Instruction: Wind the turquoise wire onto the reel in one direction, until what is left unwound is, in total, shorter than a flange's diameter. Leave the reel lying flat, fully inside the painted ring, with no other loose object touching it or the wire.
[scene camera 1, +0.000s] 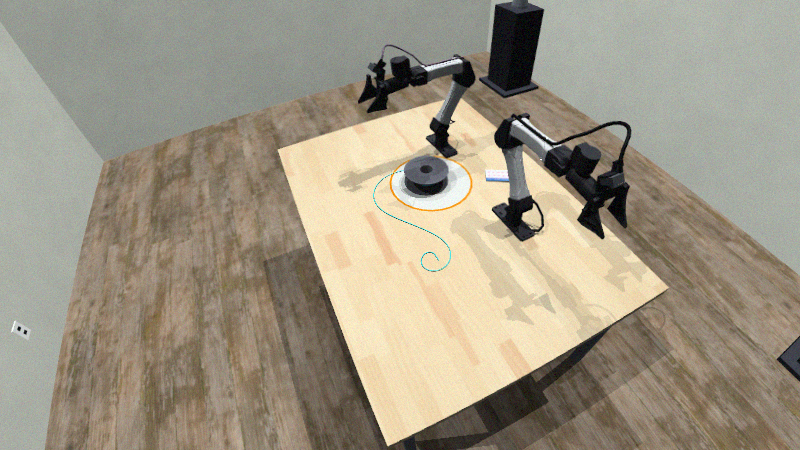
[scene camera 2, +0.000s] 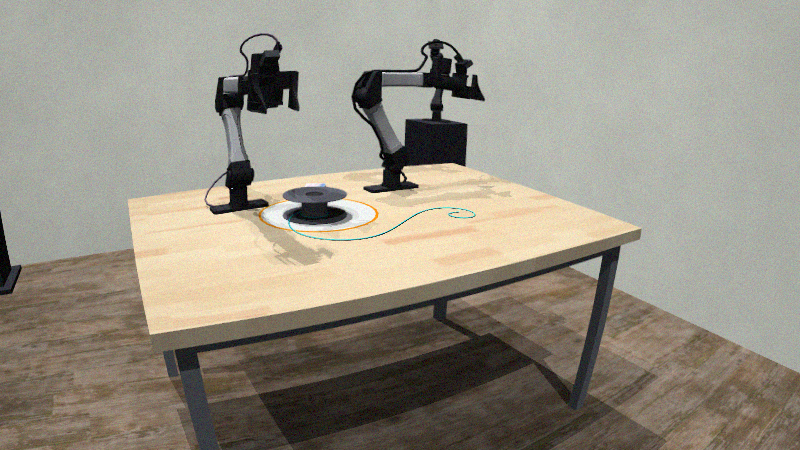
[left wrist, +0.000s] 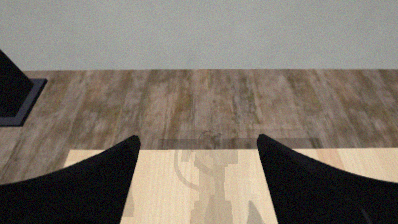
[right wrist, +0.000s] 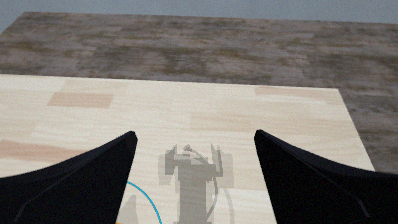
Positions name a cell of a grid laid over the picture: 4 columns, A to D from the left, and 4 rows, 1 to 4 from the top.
right gripper: scene camera 1 B1; scene camera 2 B1; right wrist B3; not seen in the left wrist view (out of frame)
dark reel: scene camera 1 C2; scene camera 2 B2; not seen in the left wrist view (out of frame); not seen in the right wrist view (out of frame)
